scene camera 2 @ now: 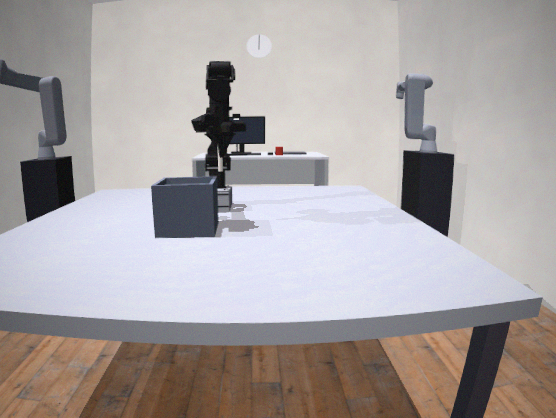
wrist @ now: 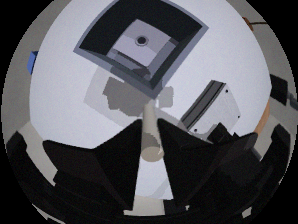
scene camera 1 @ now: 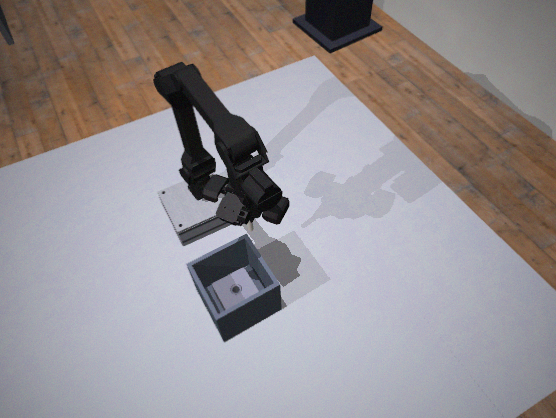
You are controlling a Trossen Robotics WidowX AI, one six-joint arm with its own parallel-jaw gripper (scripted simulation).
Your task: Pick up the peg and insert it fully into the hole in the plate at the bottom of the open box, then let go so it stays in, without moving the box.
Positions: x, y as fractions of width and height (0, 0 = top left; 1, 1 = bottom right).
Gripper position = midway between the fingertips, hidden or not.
In view: my gripper (scene camera 1: 0.45, 0.53), a pale peg (wrist: 0.51, 0.67), a grey plate (scene camera 1: 0.43, 0.69) and a box (scene camera 1: 0.43, 0.60).
The grey plate shows as well in the wrist view (wrist: 0.43, 0.20). The box also shows in scene camera 2 (scene camera 2: 0.33, 0.50). My gripper is seen too in scene camera 2 (scene camera 2: 0.40, 0.38) and in the wrist view (wrist: 0.50, 0.55). Scene camera 2 does not show the grey plate, which is hidden by the box.
